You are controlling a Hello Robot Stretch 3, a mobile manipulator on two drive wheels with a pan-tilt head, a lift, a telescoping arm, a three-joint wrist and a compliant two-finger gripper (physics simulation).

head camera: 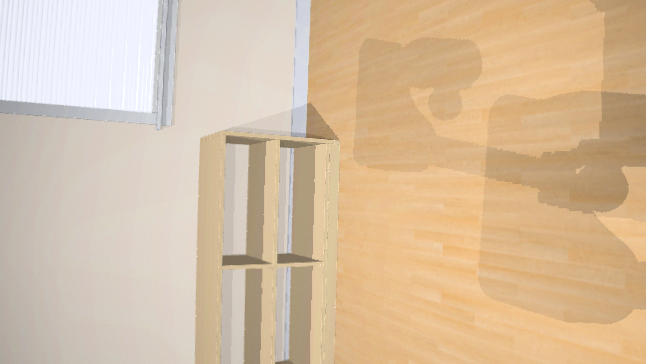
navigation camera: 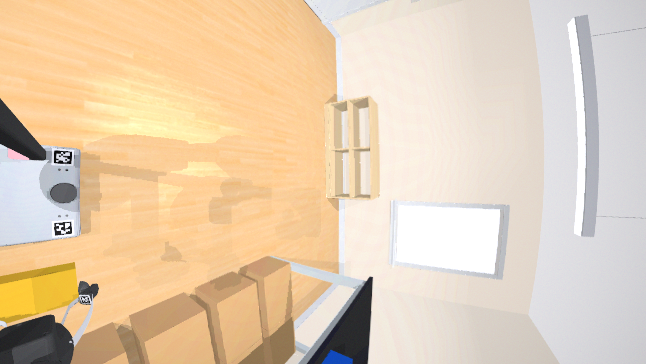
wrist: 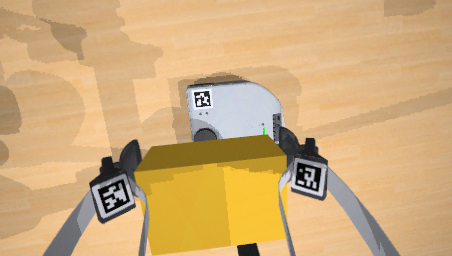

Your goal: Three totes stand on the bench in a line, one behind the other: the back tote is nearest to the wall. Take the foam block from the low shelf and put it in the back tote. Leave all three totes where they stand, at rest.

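Seen in the pictures: gripper, fingertip midpoint: (navigation camera: 43, 297) (wrist: 211, 151); robot's base at its link origin: (navigation camera: 63, 191) (wrist: 206, 127).
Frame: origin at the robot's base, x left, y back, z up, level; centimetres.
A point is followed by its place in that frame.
Note:
The foam block (navigation camera: 50, 289) @[x -12.8, y 0.9, z 76.0 cm] (wrist: 215, 205) @[x -13.5, y 2.1, z 76.0 cm] is a yellow box. My gripper (wrist: 211, 151) @[x -15.5, y 2.2, z 71.8 cm] is shut on it, one fingertip on each side, and holds it above the floor. In the navigation camera view the block is at the lower left, partly cut off by the left edge. A corner of a blue tote (navigation camera: 337, 357) @[x -66.5, y -65.5, z 95.7 cm] shows at the bottom edge of the navigation camera view, on the black bench top (navigation camera: 352, 325) @[x -71.3, y -92.5, z 91.4 cm]; which tote it is I cannot tell. No tote shows in the head camera or wrist views.
Several cardboard boxes (navigation camera: 231, 310) @[x -71.2, y -64.4, z 27.0 cm] stand beside and under the bench, near the held block. A wooden cubby shelf (head camera: 274, 200) @[x 16.0, y -223.4, z 34.5 cm] (navigation camera: 352, 149) @[x 45.3, y -222.7, z 36.9 cm] stands against the wall. My base (navigation camera: 30, 200) @[x -2.3, y 8.2, z 16.0 cm] (wrist: 235, 107) @[x -9.4, y 10.2, z 16.0 cm] is at the left in the navigation camera view and behind the block in the wrist view.

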